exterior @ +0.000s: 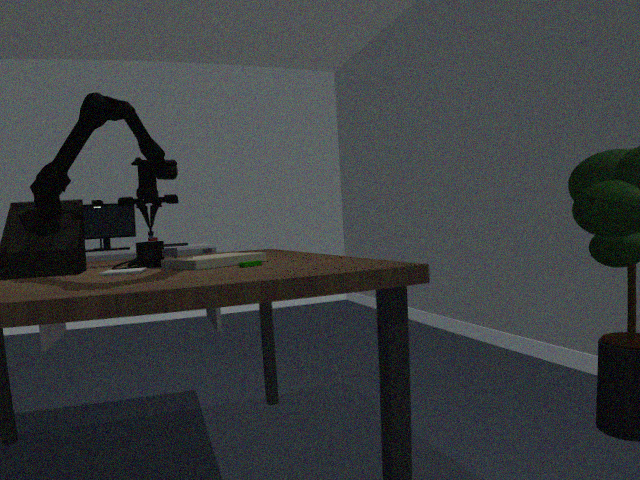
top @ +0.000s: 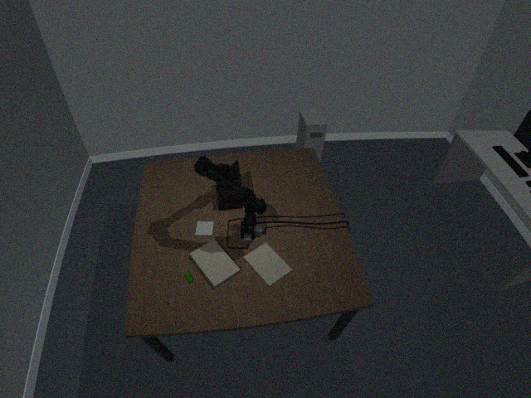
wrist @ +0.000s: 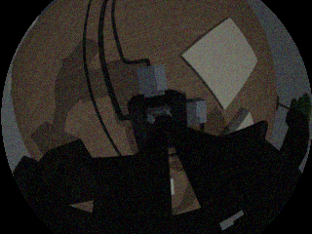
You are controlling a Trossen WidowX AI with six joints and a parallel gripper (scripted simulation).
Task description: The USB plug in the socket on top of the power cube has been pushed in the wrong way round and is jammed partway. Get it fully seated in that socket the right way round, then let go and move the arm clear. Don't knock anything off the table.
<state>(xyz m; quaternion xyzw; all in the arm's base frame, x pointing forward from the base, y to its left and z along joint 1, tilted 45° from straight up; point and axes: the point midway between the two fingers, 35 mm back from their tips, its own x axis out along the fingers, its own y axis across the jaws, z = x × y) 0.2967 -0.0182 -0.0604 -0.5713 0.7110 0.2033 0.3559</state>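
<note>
The USB plug lies 20 mm below my gripper tip. The rest, counted from my gripper tip: white card 110 mm behind, 260 mm to the right, 120 mm below; green block 200 mm ahead, 400 mm to the right, 120 mm below.
</note>
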